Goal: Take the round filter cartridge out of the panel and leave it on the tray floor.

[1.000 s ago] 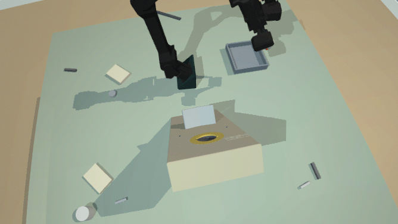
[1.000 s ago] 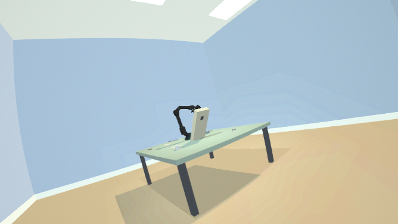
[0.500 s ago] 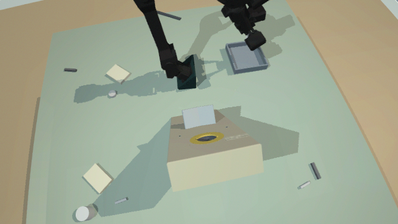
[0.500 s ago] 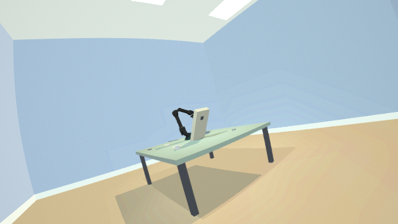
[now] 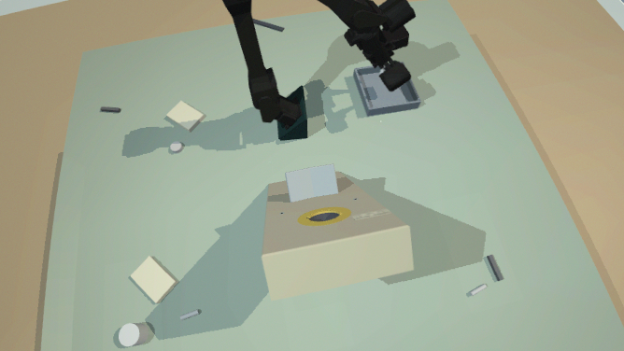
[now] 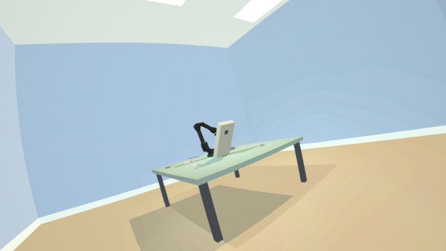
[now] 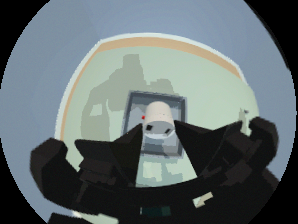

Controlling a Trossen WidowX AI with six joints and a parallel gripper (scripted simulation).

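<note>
Now: gripper tip right at the filter cartridge. Also, from my gripper tip: grey tray (70 mm below).
</note>
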